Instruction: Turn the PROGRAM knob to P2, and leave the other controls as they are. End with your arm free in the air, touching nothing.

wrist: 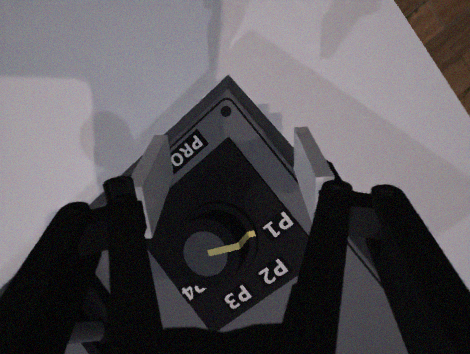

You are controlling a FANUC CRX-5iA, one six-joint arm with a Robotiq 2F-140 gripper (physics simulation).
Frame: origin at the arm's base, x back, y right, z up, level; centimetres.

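Seen in the pictures: gripper, fingertip midpoint: point(231, 152).
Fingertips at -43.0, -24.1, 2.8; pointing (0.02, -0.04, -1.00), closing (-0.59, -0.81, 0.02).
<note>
A point is followed by its place in that frame, as x, y, z.
The PROGRAM knob point(204, 260) @[-46.6, -18.9, 5.3] is a dark round knob with a grey top, in the lower middle of the wrist view. Its yellow pointer line point(224, 249) @[-46.7, -20.4, 5.4] points towards the P1 label point(278, 225) @[-48.8, -23.2, 3.0]. The P2 label point(273, 272) @[-51.0, -21.0, 3.8], P3 label point(237, 297) @[-51.1, -17.8, 3.8] and a partly hidden P4 label point(192, 292) @[-49.3, -15.2, 3.0] follow around the knob. My gripper point(231, 152) @[-42.9, -24.1, 2.8] is open, with nothing between its fingers. Its grey pads stand apart over the panel, and the knob shows between and below them in the view. The height of the pads above the panel is hard to tell.
The grey control box point(258, 150) @[-44.5, -25.0, 0.9] has a corner screw point(226, 111) @[-41.4, -24.9, -0.3] and a partly hidden "PRO" label point(188, 149) @[-41.7, -21.2, -0.3]. It stands on a white table top point(360, 80) @[-47.6, -33.9, -6.8] crossed by shadows. The table's edge and a brown wooden floor point(442, 40) show at upper right.
</note>
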